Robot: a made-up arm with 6 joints. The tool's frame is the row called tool.
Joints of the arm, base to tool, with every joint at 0 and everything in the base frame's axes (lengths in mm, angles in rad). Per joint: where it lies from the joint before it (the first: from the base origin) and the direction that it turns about. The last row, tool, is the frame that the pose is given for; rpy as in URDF.
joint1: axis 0 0 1 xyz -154 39 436
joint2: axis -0.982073 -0.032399 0.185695 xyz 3 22 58
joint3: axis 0.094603 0.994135 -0.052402 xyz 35 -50 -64
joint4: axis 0.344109 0.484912 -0.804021 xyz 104 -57 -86
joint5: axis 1 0 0 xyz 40 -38 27
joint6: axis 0 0 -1 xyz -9 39 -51
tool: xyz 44 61 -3 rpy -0.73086 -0.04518 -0.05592
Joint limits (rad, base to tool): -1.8..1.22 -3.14..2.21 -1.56..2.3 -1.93..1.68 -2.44..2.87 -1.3..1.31
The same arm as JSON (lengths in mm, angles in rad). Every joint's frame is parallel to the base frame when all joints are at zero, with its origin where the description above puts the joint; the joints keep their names.
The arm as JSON. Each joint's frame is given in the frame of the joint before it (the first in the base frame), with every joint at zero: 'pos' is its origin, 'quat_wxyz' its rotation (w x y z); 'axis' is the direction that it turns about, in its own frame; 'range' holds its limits. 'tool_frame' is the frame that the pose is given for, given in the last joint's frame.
{"length_unit": "mm", "angle_unit": "rad", "joints": [{"joint": "joint1", "pos": [-154.0, 39.0, 436.0], "quat_wxyz": [1.0, 0.0, 0.0, 0.0], "axis": [0.0, 0.0, 1.0], "range": [-1.8, 1.22]}, {"joint": "joint2", "pos": [3.0, 22.0, 58.0], "quat_wxyz": [1.0, 0.0, 0.0, 0.0], "axis": [-0.982073, -0.032399, 0.185695], "range": [-3.14, 2.21]}, {"joint": "joint3", "pos": [35.0, -50.0, -64.0], "quat_wxyz": [1.0, 0.0, 0.0, 0.0], "axis": [0.094603, 0.994135, -0.052402], "range": [-1.56, 2.3]}, {"joint": "joint4", "pos": [104.0, -57.0, -86.0], "quat_wxyz": [1.0, 0.0, 0.0, 0.0], "axis": [0.344109, 0.484912, -0.804021], "range": [-1.93, 1.68]}, {"joint": "joint5", "pos": [40.0, -38.0, 27.0], "quat_wxyz": [1.0, 0.0, 0.0, 0.0], "axis": [1.0, 0.0, 0.0], "range": [-2.44, 2.87]}, {"joint": "joint6", "pos": [-9.0, 39.0, -51.0], "quat_wxyz": [1.0, 0.0, 0.0, 0.0], "axis": [0.0, 0.0, -1.0], "range": [-1.3, 1.31]}], "tool_frame": {"pos": [44.0, 61.0, -3.0], "quat_wxyz": [0.933141, -0.35771, -0.011101, -0.034172]}}
